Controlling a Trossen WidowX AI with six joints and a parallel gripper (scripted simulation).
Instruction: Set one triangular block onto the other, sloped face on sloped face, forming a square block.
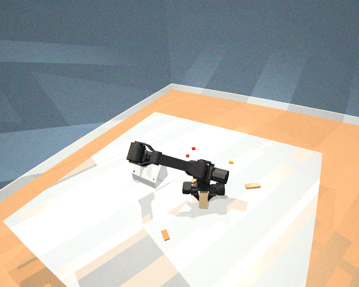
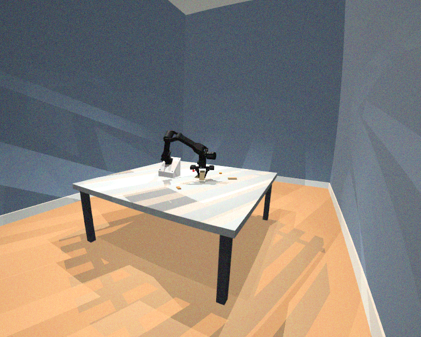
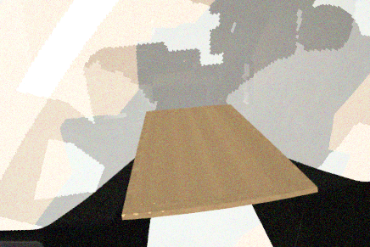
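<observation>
The tan wooden triangular block lies 10 mm to the left of my gripper tip and 10 mm above it. From my gripper tip the other things lie so: tiny red cube (410 mm to the left, 210 mm behind, 30 mm below); then small orange cube (350 mm to the left, 50 mm ahead, 30 mm below).
</observation>
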